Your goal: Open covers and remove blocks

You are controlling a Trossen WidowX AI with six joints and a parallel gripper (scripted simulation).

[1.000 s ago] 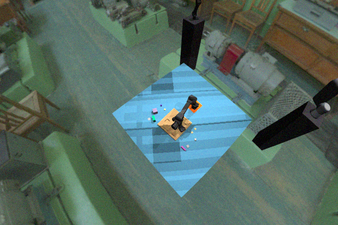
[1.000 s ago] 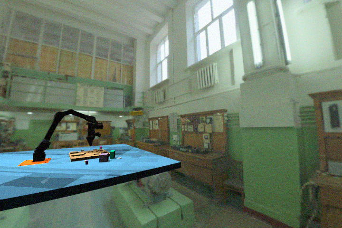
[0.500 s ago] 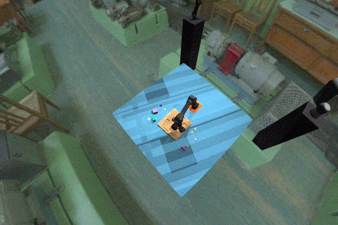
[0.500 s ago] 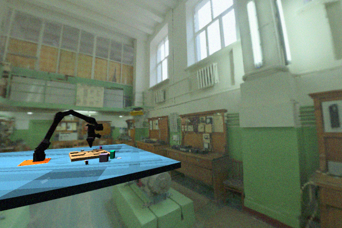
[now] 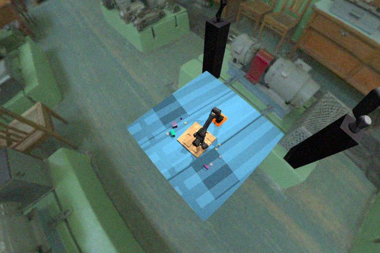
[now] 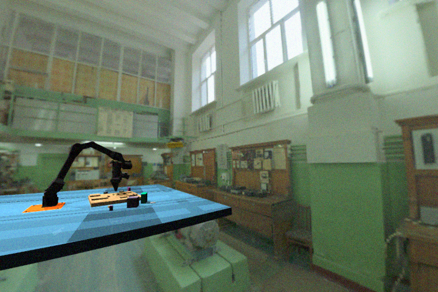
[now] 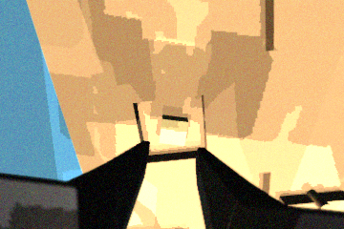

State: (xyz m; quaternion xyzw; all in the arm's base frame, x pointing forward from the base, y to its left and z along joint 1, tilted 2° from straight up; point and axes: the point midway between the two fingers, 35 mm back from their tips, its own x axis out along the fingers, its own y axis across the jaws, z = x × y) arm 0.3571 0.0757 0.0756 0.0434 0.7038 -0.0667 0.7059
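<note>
Now: the tan puzzle board 20 mm behind my gripper tip, 50 mm to the right of it and 30 mm below it. From my gripper tip the other things lie so: magenta block: 120 mm ahead, 220 mm to the left, 30 mm below; lilac block: 60 mm ahead, 350 mm to the right, 20 mm below; green block: 140 mm ahead, 280 mm to the right, 20 mm below.
</note>
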